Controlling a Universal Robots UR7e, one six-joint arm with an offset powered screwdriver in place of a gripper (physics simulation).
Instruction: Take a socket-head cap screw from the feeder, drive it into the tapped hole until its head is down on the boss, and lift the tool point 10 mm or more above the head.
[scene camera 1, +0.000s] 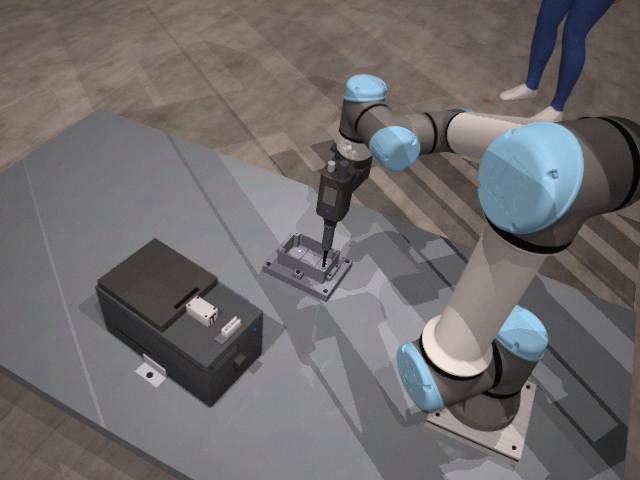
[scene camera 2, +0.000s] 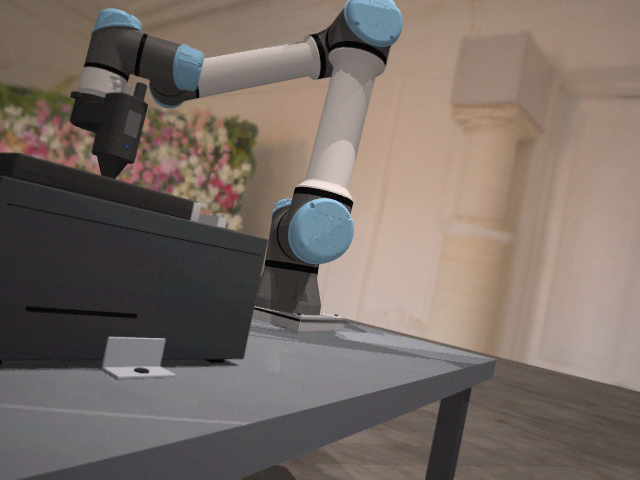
In view: a lid (scene camera 1: 150, 282).
